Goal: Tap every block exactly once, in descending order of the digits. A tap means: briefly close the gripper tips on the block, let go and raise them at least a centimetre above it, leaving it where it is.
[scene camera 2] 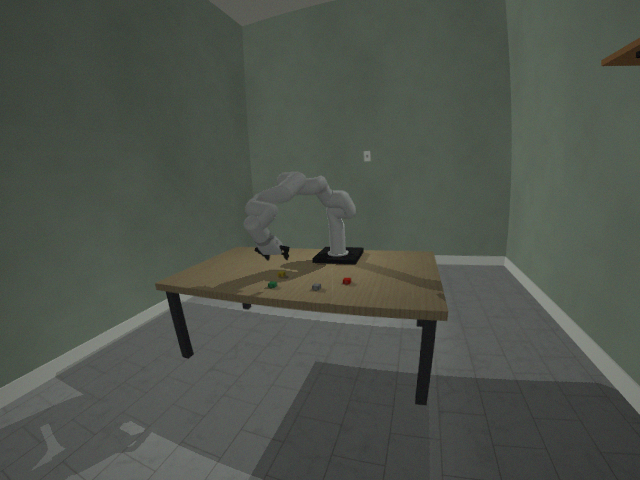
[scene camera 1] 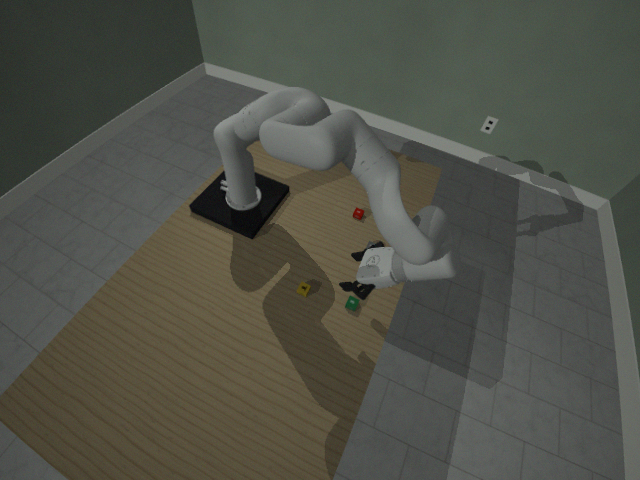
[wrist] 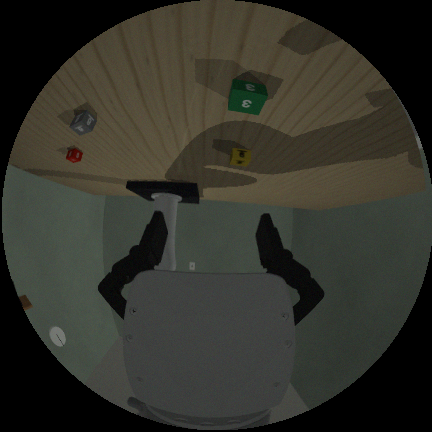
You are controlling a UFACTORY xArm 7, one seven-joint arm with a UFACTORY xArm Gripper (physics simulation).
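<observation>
A green block (scene camera 1: 352, 303) (scene camera 2: 272, 284) (wrist: 247, 97) shows the digit 3. A yellow block (scene camera 1: 303, 289) (scene camera 2: 281, 274) (wrist: 241, 157) has a dark digit that I cannot read surely. A grey block (scene camera 2: 316, 286) (wrist: 83, 122) carries an underlined digit, 6 or 9; in scene camera 1 it is largely hidden behind a finger. A red block (scene camera 1: 358, 213) (scene camera 2: 346, 281) (wrist: 74, 155) seems to show 0. All four rest apart on the table. My gripper (scene camera 1: 347, 270) (scene camera 2: 277, 257) (wrist: 211, 222) is open and empty, tilted, in the air above the table, touching no block.
The wooden table (scene camera 1: 170, 335) (scene camera 2: 392, 289) bears the arm's black base plate (scene camera 1: 212, 209) (scene camera 2: 323, 256) (wrist: 189, 193) at its back. The arm arches over the table from there, and its shadow falls across the yellow block's area. Green walls stand around.
</observation>
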